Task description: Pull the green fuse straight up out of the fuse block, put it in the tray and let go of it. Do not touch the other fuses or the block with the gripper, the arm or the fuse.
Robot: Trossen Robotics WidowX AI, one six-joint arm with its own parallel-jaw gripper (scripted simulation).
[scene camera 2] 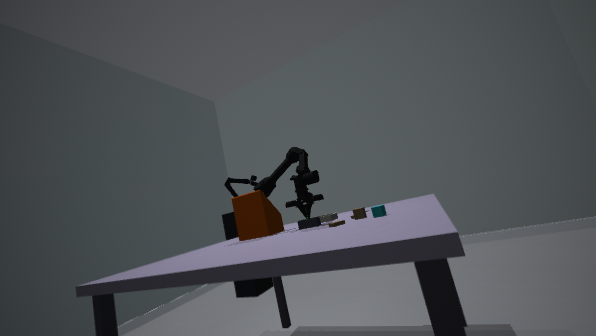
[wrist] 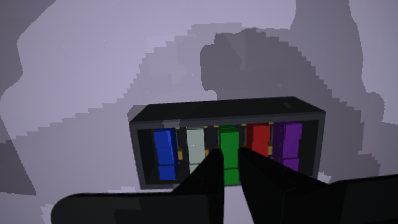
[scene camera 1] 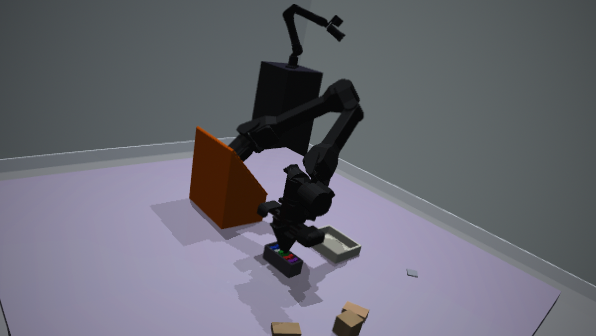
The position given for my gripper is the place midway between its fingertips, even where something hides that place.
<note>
I see my gripper (scene camera 1: 283,252), a green fuse (wrist: 228,134), a tray (scene camera 1: 337,247) and a purple fuse (wrist: 286,135).
My gripper shows as well in the wrist view (wrist: 229,156).
</note>
